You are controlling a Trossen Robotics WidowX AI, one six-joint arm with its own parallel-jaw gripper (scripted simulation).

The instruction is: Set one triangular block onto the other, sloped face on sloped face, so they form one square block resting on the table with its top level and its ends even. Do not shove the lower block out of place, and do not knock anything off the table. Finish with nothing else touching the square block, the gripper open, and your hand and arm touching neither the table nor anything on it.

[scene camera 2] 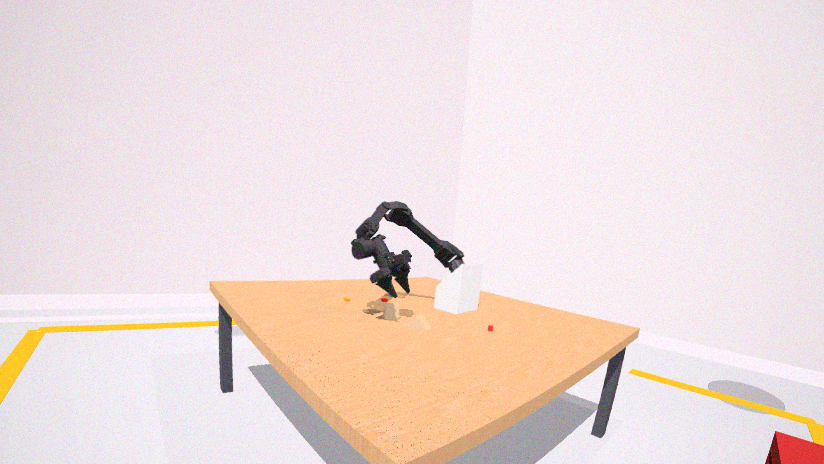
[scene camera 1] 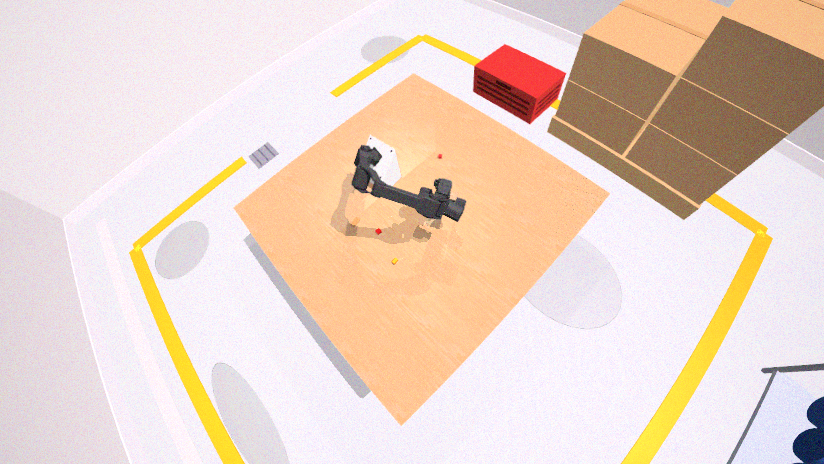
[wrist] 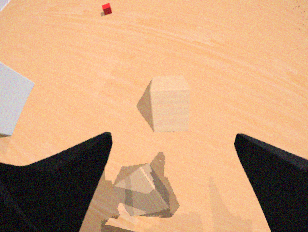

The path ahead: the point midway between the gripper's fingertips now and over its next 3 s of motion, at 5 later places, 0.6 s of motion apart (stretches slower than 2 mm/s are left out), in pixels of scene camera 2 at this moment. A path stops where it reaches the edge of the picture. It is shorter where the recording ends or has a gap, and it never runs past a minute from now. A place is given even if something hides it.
The gripper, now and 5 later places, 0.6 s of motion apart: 402, 295; 412, 317; 419, 320; 421, 297; 421, 295; 421, 296
